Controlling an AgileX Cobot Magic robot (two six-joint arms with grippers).
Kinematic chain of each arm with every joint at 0, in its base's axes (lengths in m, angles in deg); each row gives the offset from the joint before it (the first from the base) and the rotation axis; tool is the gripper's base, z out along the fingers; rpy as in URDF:
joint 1: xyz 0 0 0.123 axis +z
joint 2: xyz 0 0 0 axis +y
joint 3: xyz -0.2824 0 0.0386 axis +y
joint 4: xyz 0.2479 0 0.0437 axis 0.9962 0 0.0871
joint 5: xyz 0 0 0 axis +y
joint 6: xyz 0.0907 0 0.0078 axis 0.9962 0 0.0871
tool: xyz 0 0 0 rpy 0 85 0
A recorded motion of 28 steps. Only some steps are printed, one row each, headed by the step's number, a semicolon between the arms.
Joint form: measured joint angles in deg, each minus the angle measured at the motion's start. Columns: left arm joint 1, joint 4, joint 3, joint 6, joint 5, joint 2; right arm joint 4, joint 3, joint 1, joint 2, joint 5, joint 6.
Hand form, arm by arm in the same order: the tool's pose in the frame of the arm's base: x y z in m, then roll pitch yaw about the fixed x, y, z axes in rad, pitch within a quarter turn. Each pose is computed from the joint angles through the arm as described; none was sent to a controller.
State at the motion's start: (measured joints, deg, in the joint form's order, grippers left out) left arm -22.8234 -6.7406 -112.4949 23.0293 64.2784 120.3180; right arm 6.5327 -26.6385 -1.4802 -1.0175 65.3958 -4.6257
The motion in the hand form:
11: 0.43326 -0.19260 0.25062 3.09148 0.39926 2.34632; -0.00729 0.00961 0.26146 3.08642 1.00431 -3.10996
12: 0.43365 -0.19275 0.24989 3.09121 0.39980 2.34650; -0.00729 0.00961 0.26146 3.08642 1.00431 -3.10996
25: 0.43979 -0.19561 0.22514 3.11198 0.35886 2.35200; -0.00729 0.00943 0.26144 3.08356 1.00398 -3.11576
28: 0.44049 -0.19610 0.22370 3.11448 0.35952 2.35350; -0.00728 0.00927 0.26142 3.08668 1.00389 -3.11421
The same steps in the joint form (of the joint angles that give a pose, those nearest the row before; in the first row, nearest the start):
11: 0.00 0.00 -0.41 1.11 -2.03 3.19; 0.00 0.00 0.00 0.00 0.00 0.12
12: 0.00 0.00 -0.41 1.11 -2.16 3.29; 0.00 0.00 0.00 0.00 0.00 0.12
25: 0.00 -0.20 -0.50 1.31 -2.51 6.34; -0.13 0.00 0.00 0.00 0.00 0.35
28: 0.00 -0.34 -0.62 1.31 -2.62 6.59; -0.24 0.00 0.00 0.00 0.00 0.35

